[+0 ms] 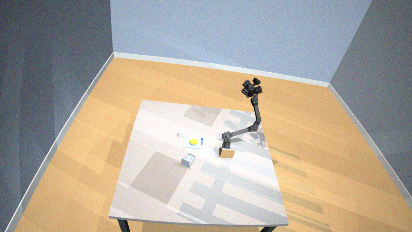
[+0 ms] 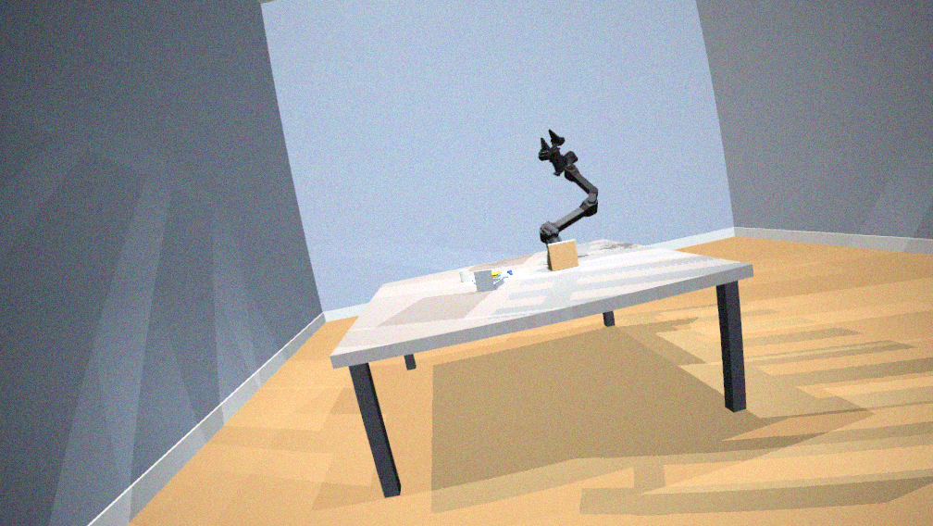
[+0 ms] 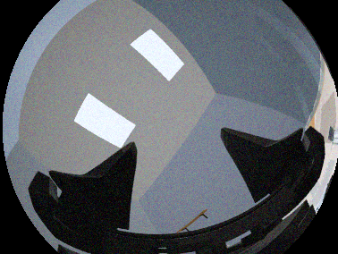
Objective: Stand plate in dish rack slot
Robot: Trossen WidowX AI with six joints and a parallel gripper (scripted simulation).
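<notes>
My gripper tip is 590 mm above the yellow plate, 370 mm short of it and 230 mm to the right of it. The rest, counted from my gripper tip: light blue mat (610 mm below, 390 mm ahead, 230 mm to the left); then white cup (590 mm below, 500 mm ahead, 170 mm to the left); then grey dish rack (590 mm below, 440 mm to the left, 390 mm ahead).
</notes>
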